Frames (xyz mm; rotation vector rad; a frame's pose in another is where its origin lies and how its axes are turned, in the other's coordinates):
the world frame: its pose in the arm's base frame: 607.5 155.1 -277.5 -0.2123 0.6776 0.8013
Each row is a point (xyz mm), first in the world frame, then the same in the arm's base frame.
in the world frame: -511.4 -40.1 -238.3
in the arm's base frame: 266.8 -275.2 -140.6
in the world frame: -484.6 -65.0 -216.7
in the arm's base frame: 308.5 -267.4 -142.7
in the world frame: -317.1 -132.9 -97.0
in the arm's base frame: 498.5 -164.7 -161.3
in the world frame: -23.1 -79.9 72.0
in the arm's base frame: 688.1 116.7 -213.2
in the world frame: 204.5 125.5 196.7
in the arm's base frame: 713.2 445.1 -246.1
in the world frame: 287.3 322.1 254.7
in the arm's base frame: 640.4 653.7 -239.5
